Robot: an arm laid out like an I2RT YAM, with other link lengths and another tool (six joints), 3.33 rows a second.
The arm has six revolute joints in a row. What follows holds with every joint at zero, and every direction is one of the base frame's. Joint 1 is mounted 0.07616 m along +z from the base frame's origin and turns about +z. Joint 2 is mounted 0.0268 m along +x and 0.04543 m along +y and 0.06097 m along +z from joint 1 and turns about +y. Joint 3 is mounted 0.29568 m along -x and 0.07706 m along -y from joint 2 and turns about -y. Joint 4 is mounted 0.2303 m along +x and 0.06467 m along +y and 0.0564 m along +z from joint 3 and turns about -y. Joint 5 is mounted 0.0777 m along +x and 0.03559 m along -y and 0.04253 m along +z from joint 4 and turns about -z. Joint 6 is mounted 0.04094 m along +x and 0.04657 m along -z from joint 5 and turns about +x. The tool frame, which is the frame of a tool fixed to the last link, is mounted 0.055 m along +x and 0.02 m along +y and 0.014 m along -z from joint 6; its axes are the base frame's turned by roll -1.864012, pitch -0.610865 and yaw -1.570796 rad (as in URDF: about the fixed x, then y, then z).
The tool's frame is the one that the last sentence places.
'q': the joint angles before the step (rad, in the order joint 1, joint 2, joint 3, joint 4, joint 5, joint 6). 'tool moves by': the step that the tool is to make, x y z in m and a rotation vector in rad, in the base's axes. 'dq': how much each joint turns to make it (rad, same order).
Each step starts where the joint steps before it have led.
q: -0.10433, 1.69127, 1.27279, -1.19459, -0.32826, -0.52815
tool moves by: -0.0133, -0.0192, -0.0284, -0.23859, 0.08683, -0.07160
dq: -0.00108, 0.00260, -0.09632, 0.05544, 0.24147, 0.08781
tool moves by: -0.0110, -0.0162, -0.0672, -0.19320, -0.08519, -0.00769
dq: -0.00015, 0.00049, -0.28586, 0.39164, 0.18272, 0.01357
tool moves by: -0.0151, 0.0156, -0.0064, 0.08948, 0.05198, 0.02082
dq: 0.02535, -0.00069, -0.04448, -0.01649, -0.08430, 0.00361
